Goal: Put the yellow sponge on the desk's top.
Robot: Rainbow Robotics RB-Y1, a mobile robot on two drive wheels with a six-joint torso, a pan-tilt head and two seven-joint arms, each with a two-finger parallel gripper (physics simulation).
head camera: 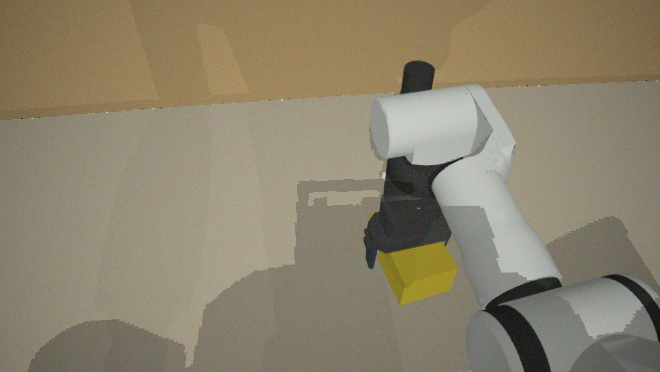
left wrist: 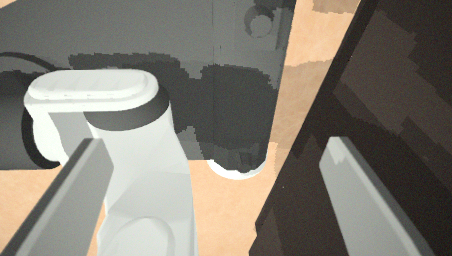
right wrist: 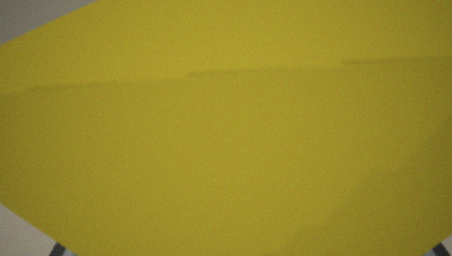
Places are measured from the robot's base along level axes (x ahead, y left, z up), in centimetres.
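Where they show: left gripper, fingertip midpoint: [left wrist: 218,151].
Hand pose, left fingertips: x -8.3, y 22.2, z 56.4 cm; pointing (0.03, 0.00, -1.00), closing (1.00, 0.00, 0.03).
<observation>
After its pixels a point has its place.
The yellow sponge [head camera: 426,266] @[x 29.4, y -21.5, z 96.7 cm] [right wrist: 225,125] is a block at the right of centre in the head view, low in front of the right gripper. It fills most of the right wrist view. My right gripper [head camera: 409,254] @[x 35.2, y -21.2, z 91.1 cm] [right wrist: 249,246] is open over the sponge's near part. One finger shows beside the sponge in the head view, and the other is mostly hidden. Both finger tips show at the bottom corners of the right wrist view, one on each side. My left gripper [left wrist: 218,151] @[x -8.3, y 22.2, z 56.4 cm] is open with no object between its fingers. A pale grey-beige surface [head camera: 240,225] @[x 47.0, y 2.0, z 91.0 cm] lies behind the sponge.
A tan area [head camera: 300,45] @[x 83.5, y -15.3, z 100.5 cm] lies beyond the pale surface's far edge. In the left wrist view, a dark brown panel [left wrist: 400,125] @[x 22.9, y 5.7, z 36.1 cm] stands at the right, near one left finger. The robot's grey base [left wrist: 125,30] @[x -23.9, y 14.3, z 16.9 cm] and a white robot part [left wrist: 150,195] @[x -15.2, y 7.7, z 48.7 cm] lie at the left, above an orange-tan floor [left wrist: 225,210] @[x -1.6, y -79.8, z 0.1 cm].
</observation>
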